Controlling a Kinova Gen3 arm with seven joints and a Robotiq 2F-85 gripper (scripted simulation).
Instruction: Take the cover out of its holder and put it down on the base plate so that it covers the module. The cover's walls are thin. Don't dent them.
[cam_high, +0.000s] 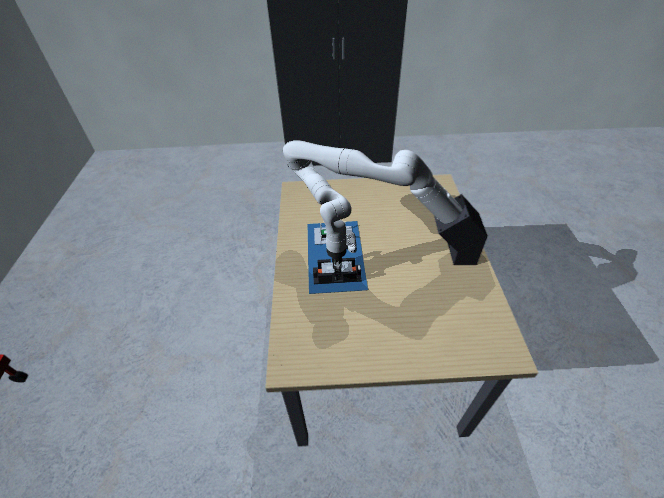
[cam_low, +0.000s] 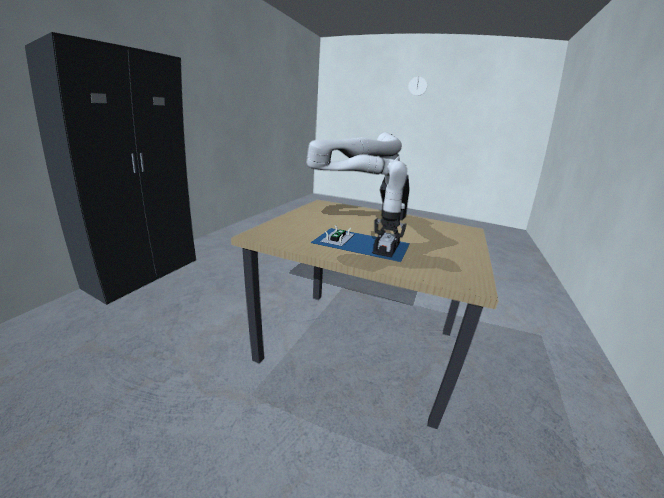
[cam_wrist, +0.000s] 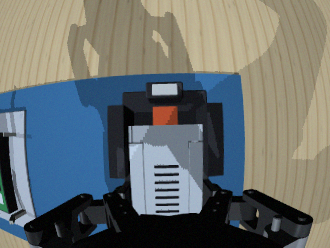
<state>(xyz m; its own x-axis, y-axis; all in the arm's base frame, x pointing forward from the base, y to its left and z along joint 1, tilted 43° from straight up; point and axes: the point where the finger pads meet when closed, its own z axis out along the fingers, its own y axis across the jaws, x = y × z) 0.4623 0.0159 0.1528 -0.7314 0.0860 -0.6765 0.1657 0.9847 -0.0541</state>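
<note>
The light grey cover lies right at my hand.
</note>
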